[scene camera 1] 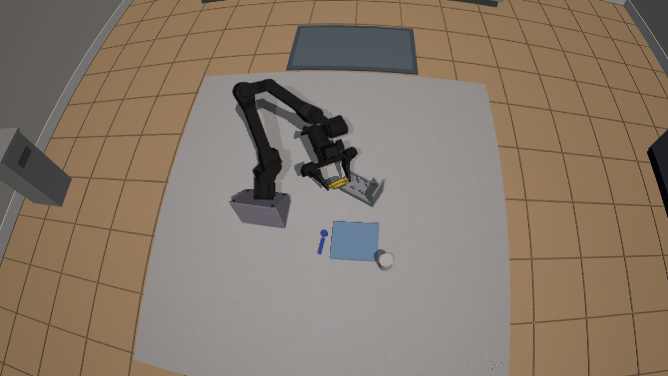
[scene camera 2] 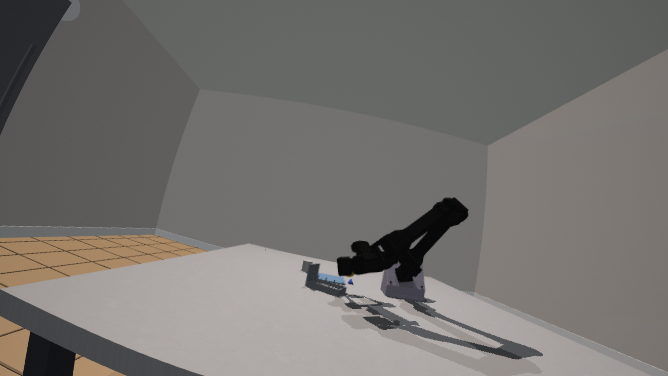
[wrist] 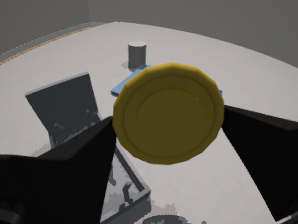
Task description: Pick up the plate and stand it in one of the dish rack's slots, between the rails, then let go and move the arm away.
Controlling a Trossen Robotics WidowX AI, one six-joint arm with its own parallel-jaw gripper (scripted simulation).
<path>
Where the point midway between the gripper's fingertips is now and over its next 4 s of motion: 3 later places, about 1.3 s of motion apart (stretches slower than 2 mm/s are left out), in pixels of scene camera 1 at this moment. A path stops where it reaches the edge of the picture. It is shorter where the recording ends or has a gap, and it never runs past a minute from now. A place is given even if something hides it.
My gripper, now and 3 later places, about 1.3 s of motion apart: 339,186; 342,167; 353,179; 357,168
</path>
